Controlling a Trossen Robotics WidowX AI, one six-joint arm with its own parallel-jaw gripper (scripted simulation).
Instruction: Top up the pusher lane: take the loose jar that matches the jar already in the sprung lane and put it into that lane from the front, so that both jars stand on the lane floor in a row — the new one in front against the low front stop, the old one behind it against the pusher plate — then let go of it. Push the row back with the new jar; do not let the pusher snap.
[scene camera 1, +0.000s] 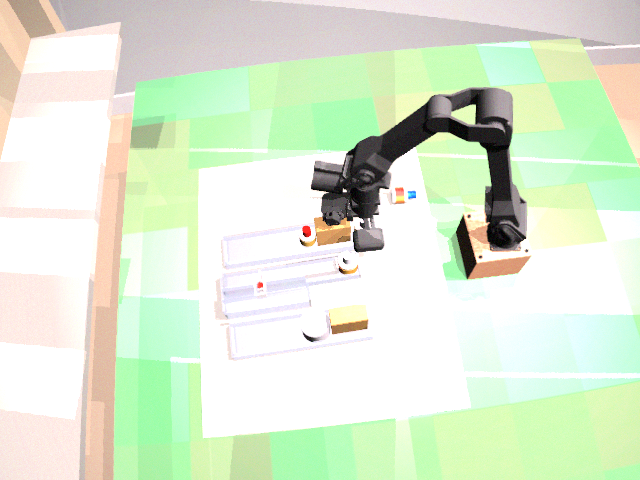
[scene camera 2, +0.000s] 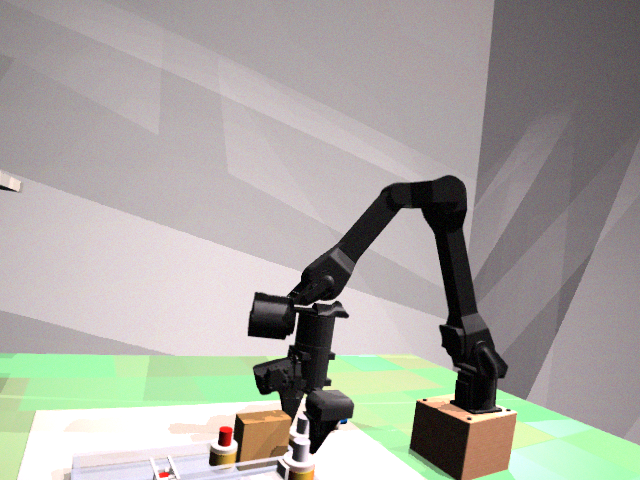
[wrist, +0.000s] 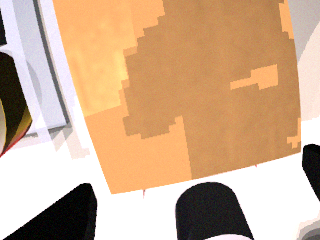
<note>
My gripper (scene camera 2: 298, 440) is open, holding nothing. I also see a brown box (scene camera 1: 325, 234) and a brown box (scene camera 1: 351, 318).
My gripper also shows in scene camera 1 (scene camera 1: 362, 227) and in the wrist view (wrist: 201, 177).
</note>
